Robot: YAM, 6 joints.
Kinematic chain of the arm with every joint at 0, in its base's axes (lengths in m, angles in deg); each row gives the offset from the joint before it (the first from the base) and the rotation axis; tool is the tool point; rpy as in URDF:
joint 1: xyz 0 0 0.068 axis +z
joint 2: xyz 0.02 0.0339 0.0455 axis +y
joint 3: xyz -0.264 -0.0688 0 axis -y
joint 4: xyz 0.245 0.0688 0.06 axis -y
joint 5: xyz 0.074 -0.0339 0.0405 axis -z
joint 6: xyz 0.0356 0 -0.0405 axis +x
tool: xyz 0 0 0 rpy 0 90 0
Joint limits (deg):
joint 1: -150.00..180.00
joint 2: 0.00..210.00
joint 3: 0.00..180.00
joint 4: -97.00..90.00
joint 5: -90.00..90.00
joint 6: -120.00..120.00
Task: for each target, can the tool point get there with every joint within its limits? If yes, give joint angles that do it. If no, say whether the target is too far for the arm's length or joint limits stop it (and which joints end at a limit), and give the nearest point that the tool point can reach.
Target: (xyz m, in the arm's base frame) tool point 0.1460 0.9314 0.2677
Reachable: no: too far | nearest point 0.0987 0.6296 0.2167 | short by 0.310 m
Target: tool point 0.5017 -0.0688 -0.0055
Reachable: yes | joints -9.90 161.82 125.45 -52.30 -31.27 71.49
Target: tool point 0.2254 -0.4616 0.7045
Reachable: no: too far | nearest point 0.1848 -0.3785 0.5938 | short by 0.144 m
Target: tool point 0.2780 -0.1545 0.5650
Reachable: yes | joints 154.39 42.14 163.68 -52.73 -32.50 -48.32
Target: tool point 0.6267 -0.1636 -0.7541
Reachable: no: too far | nearest point 0.4075 -0.1064 -0.3366 | short by 0.475 m
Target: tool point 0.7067 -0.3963 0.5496
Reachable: no: too far | nearest point 0.4954 -0.2778 0.4159 | short by 0.277 m
